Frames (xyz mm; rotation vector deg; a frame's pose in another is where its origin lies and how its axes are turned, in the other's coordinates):
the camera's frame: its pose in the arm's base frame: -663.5 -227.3 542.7 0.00 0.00 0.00
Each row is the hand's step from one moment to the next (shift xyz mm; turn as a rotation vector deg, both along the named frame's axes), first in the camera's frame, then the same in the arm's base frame.
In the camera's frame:
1: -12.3 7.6 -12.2 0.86 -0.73 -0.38
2: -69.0 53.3 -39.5 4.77 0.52 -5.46
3: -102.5 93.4 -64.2 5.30 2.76 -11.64
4: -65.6 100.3 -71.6 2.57 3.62 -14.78
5: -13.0 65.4 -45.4 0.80 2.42 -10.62
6: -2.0 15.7 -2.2 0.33 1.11 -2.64
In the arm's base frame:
1: -12.3 7.6 -12.2 0.86 -0.73 -0.38
2: -69.0 53.3 -39.5 4.77 0.52 -5.46
3: -102.5 93.4 -64.2 5.30 2.76 -11.64
4: -65.6 100.3 -71.6 2.57 3.62 -14.78
5: -13.0 65.4 -45.4 0.80 2.42 -10.62
6: -2.0 15.7 -2.2 0.33 1.11 -2.64

